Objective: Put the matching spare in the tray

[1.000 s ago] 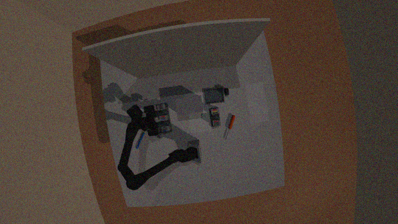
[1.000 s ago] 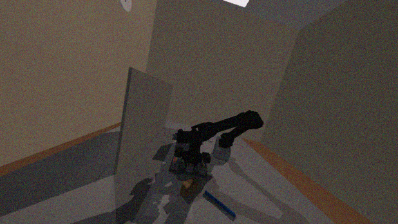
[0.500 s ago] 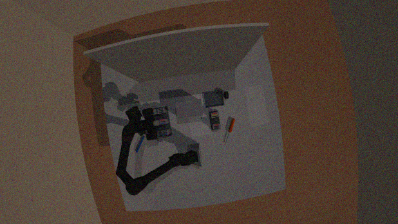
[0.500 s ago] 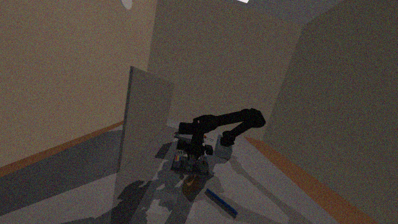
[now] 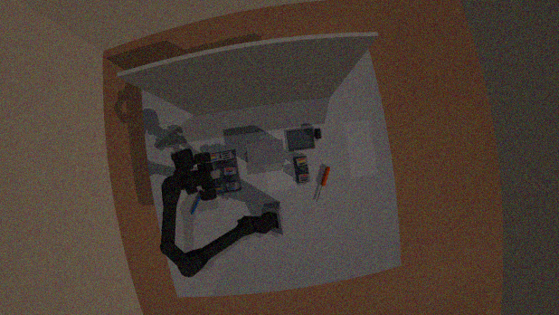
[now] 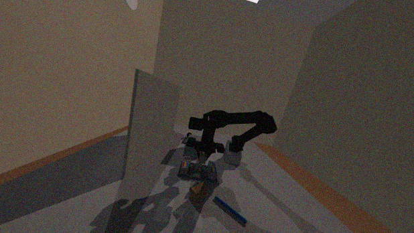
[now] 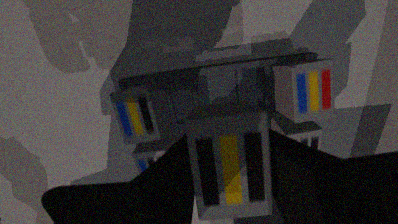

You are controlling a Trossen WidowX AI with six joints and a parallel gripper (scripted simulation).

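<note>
Now: the black puck 500 mm to the right of my gripper tip, 120 mm ahead of it and 70 mm below it. Also, from my gripper tip: dark spare 30 mm above; brown block 120 mm to the left, 70 mm below, 10 mm behind; blue bar 150 mm to the left, 140 mm behind, 90 mm below.
</note>
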